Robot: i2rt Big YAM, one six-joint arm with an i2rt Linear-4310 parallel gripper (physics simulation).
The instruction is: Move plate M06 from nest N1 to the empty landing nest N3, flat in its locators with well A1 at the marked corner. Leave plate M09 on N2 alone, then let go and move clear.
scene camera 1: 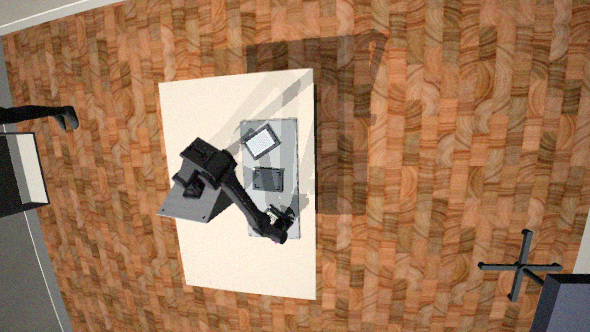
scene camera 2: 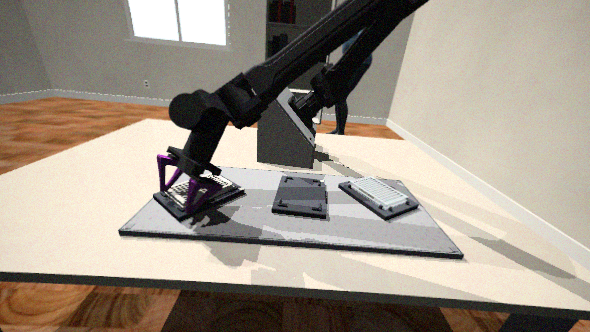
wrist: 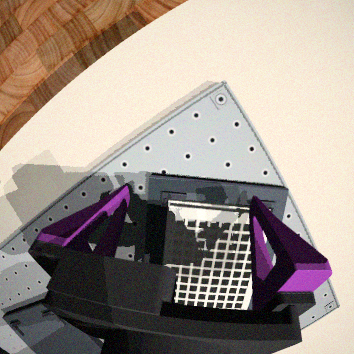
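A white gridded plate (scene camera 1: 273, 216) (scene camera 2: 181, 192) (wrist: 215, 280) lies on a dark nest (scene camera 2: 170, 206) (wrist: 172, 184), partly in shadow and partly hidden by my gripper. My gripper (scene camera 2: 177, 200) (wrist: 188, 196) is open and empty, low over this plate. In the wrist view the right purple finger overlaps the plate's right edge, and the left finger stands well off its left side. An empty dark nest (scene camera 1: 268, 179) (scene camera 2: 301, 196) with corner locators is in the middle. A second pale plate (scene camera 1: 260, 142) (scene camera 2: 377, 192) sits on another nest (scene camera 2: 372, 210). I cannot read plate labels or a corner mark.
The nests stand on a grey perforated board (scene camera 1: 290, 150) (scene camera 2: 300, 238) (wrist: 200, 130) on a cream table (scene camera 1: 240, 265) (scene camera 2: 100, 250) (wrist: 290, 60). The arm's grey angled base (scene camera 1: 192, 207) (scene camera 2: 282, 145) stands behind the board. A person's legs (scene camera 2: 341, 112) show beyond the table.
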